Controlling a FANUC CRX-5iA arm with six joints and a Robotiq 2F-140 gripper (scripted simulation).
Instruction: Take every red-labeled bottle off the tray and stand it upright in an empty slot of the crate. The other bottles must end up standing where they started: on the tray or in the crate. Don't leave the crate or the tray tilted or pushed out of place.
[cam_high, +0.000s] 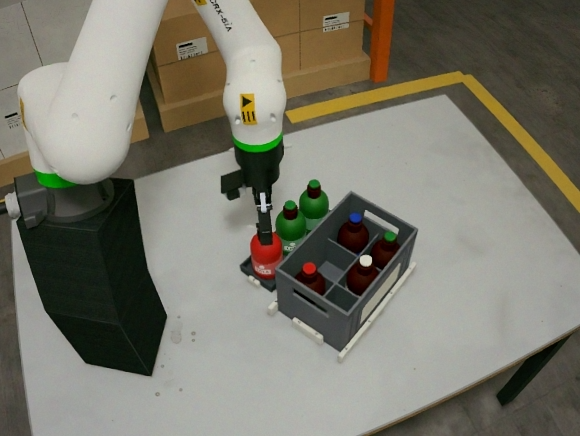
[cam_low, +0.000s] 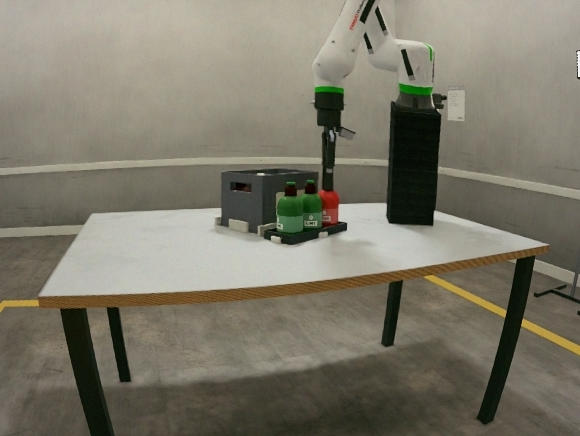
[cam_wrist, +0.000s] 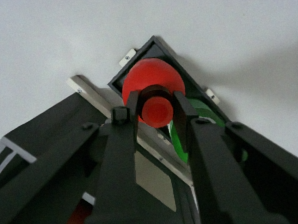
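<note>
Right now the red-labeled bottle is 80 mm below my hand. From my hand the other things lie so: dark tray 150 mm below, 80 mm ahead, 30 mm to the left; then grey crate 150 mm to the right, 130 mm ahead, 80 mm below.
</note>
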